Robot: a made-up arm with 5 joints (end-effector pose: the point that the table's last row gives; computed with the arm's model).
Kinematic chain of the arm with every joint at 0, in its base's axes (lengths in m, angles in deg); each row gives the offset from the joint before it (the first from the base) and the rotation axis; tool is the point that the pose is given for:
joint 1: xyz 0 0 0.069 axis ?
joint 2: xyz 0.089 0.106 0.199 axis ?
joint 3: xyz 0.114 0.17 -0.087 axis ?
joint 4: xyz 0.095 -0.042 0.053 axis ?
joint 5: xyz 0.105 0 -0.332 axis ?
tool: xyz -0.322 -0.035 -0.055
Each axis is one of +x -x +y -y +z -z.
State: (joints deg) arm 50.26 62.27 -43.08 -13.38 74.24
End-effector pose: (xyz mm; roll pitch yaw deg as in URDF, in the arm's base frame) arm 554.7 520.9 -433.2 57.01 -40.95 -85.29
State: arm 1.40 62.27 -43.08 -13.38 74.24
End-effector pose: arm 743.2 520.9 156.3 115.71 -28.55 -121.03
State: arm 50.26 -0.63 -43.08 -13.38 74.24
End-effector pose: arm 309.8 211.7 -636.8 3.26 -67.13 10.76
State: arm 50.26 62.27 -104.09 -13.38 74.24
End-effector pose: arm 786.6 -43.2 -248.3 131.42 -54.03 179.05
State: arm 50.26 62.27 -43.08 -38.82 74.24
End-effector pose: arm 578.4 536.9 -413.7 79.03 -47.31 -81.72
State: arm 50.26 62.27 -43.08 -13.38 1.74
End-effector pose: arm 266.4 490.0 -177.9 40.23 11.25 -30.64
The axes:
joint 1: +y
joint 2: +x
joint 3: +y
joint 4: -z
joint 5: -y

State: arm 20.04 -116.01 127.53 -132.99 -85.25
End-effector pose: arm 203.8 -141.3 134.7 169.38 3.48 145.92
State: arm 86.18 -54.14 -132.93 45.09 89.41
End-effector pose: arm 505.4 470.4 -418.7 138.88 -45.19 -128.45
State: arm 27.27 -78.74 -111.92 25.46 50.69
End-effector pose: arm 685.4 276.7 -160.6 -114.50 -44.92 164.94
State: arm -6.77 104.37 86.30 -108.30 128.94
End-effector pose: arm -369.0 121.9 719.8 -142.70 26.41 18.91
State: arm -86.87 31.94 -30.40 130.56 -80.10
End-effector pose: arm -244.4 250.7 332.7 135.65 -20.84 23.23
